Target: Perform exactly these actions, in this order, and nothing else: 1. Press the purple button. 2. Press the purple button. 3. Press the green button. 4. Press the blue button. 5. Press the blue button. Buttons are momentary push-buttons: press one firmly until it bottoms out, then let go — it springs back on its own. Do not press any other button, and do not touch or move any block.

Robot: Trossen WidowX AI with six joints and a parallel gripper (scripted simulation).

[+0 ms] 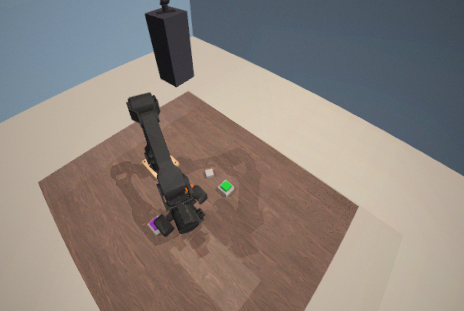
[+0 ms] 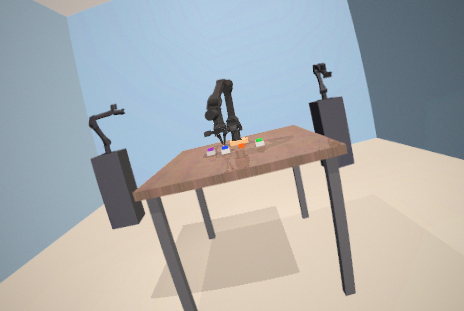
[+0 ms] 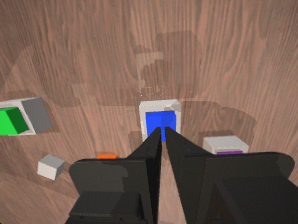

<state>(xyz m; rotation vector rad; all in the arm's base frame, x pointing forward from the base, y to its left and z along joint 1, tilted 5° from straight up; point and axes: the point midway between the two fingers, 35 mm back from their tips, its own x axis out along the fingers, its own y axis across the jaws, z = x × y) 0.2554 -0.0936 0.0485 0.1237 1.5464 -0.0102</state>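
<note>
My gripper tip is now 1 cm above the blue button. From my gripper tip the other things lie so: orange block (8 cm behind, 10 cm to the left, 3 cm below); then purple button (7 cm behind, 8 cm to the right, 1 cm below); then green button (3 cm ahead, 20 cm to the left, 1 cm below).
</note>
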